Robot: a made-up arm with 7 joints.
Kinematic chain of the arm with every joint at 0, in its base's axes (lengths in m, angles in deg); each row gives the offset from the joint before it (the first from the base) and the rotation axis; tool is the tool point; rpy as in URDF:
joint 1: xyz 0.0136 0.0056 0.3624 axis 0 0.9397 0.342
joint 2: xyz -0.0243 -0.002 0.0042 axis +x
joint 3: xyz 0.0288 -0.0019 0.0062 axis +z
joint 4: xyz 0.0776 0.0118 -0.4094 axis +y
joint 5: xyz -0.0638 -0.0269 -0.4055 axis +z
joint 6: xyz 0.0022 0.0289 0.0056 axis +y
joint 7: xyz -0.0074 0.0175 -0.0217 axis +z
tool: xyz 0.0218 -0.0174 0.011 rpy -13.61 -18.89 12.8
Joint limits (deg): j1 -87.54..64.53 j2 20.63..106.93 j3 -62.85..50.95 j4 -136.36..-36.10 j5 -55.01..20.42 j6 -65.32..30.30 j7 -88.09..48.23
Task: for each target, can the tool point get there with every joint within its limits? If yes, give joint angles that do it. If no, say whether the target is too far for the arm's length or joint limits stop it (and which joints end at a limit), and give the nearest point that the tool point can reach.
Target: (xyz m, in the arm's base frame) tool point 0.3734 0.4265 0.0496
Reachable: yes | joints -7.62 95.48 -53.96 -98.78 14.42 -50.75 -48.70
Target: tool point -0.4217 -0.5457 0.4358
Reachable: no: joint limits stop it (at a limit: joint 1, joint 2, joint 3, joint 4, joint 5, joint 6, joint 7) | nearest point 0.1296 -0.3691 0.4112 | short by 0.579 m
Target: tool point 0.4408 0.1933 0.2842
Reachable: yes | joints -7.68 98.10 -21.77 -128.46 -39.83 -13.01 -44.88
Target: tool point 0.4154 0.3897 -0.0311
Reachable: yes | joints 6.90 65.82 -19.32 -84.91 -45.51 4.33 -15.15
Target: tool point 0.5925 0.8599 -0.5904
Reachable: no: too far | nearest point 0.3568 0.5126 -0.2023 | short by 0.572 m
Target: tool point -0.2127 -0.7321 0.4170
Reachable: no: joint limits stop it (at a limit: joint 1, joint 2, joint 3, joint 4, joint 5, joint 6, joint 7) | nearest point 0.1452 -0.3951 0.4085 | short by 0.492 m
